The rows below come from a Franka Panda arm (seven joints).
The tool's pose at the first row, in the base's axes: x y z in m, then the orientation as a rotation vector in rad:
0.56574, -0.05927, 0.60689, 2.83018, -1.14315, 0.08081
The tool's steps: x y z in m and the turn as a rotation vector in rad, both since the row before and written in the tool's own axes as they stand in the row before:
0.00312, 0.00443, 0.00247, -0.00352, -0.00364, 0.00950
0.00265, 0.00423, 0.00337, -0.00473, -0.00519, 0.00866
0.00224, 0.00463, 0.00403, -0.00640, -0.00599, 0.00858
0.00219, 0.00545, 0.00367, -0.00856, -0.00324, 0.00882
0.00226, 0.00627, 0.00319, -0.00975, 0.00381, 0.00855
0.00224, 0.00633, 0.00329, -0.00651, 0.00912, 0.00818
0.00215, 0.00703, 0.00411, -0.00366, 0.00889, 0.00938
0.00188, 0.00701, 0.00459, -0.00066, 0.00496, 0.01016
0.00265, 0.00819, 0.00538, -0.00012, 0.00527, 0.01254
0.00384, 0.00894, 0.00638, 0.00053, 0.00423, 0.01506
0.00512, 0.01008, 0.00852, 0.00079, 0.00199, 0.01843
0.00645, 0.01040, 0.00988, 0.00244, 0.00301, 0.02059
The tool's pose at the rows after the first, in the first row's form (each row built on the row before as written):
0.56494, -0.06485, 0.60496, 2.82320, -1.15638, 0.07425
0.56390, -0.07004, 0.60209, 2.81613, -1.16833, 0.06474
0.56222, -0.07528, 0.59857, 2.80787, -1.17978, 0.05311
0.55984, -0.08100, 0.59548, 2.79656, -1.19026, 0.04407
0.55685, -0.08728, 0.59297, 2.78185, -1.19835, 0.04412
0.55374, -0.09359, 0.59044, 2.76822, -1.20562, 0.05345
0.55000, -0.10041, 0.58722, 2.75635, -1.21540, 0.06428
0.54604, -0.10708, 0.58354, 2.74794, -1.22805, 0.07165
0.54166, -0.11519, 0.57928, 2.73837, -1.24401, 0.08001
0.53742, -0.12478, 0.57424, 2.72810, -1.26382, 0.08761
0.53302, -0.13633, 0.56734, 2.71667, -1.28883, 0.09269
0.52903, -0.14922, 0.55927, 2.70462, -1.31692, 0.10046

